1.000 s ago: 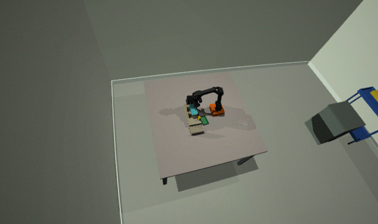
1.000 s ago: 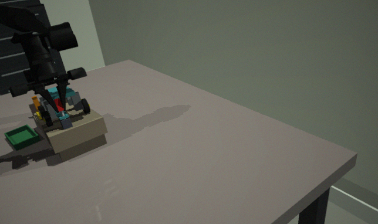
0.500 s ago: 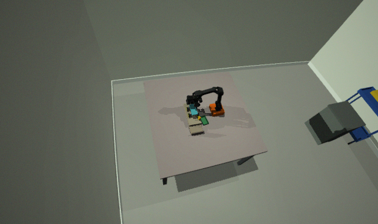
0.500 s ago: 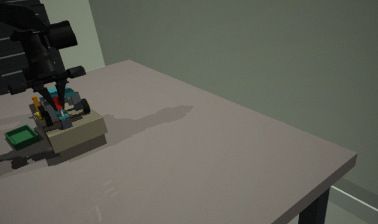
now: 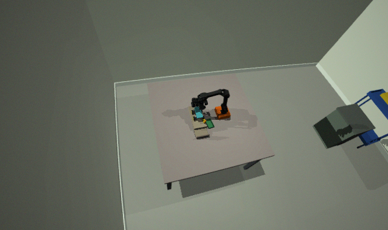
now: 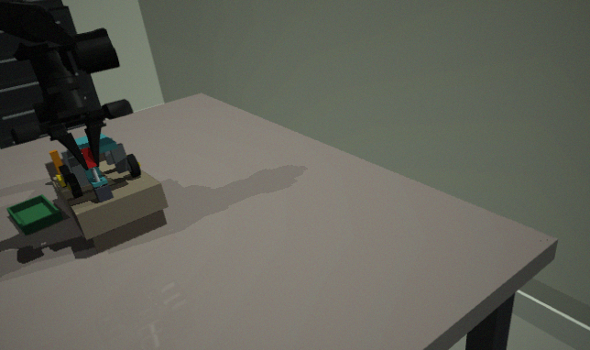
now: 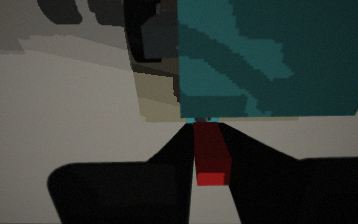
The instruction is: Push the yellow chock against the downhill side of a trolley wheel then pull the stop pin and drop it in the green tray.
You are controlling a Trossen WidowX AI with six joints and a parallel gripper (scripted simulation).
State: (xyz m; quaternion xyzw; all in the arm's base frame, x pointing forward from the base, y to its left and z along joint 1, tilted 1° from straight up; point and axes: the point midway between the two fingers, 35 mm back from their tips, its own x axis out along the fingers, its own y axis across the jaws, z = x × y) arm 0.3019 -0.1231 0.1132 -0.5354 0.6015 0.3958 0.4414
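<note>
Now: the yellow chock 1 cm behind my gripper tip, 18 cm to the left of it and 6 cm below it. Round my gripper tip: teal trolley (3 cm ahead, 9 cm to the left, 3 cm below); red-headed stop pin (right at my gripper tip).
</note>
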